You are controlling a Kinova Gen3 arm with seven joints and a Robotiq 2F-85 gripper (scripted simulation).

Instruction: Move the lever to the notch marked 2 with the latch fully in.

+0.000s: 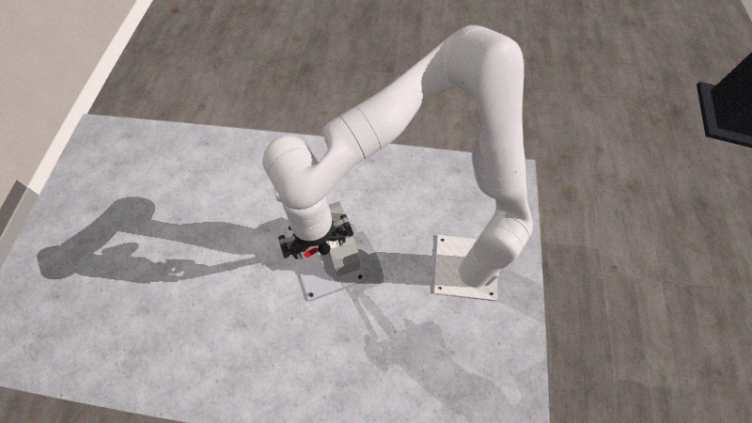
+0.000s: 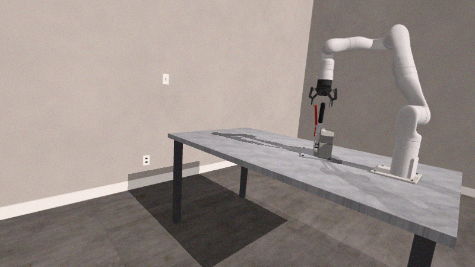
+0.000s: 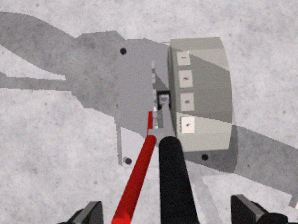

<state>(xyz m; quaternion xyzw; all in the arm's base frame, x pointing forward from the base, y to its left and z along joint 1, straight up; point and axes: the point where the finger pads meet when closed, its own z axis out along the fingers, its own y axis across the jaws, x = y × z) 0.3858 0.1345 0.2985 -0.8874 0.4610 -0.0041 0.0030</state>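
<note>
My hand is 4 cm short of the red bar, 3 cm to the left of it and 12 cm above it.
</note>
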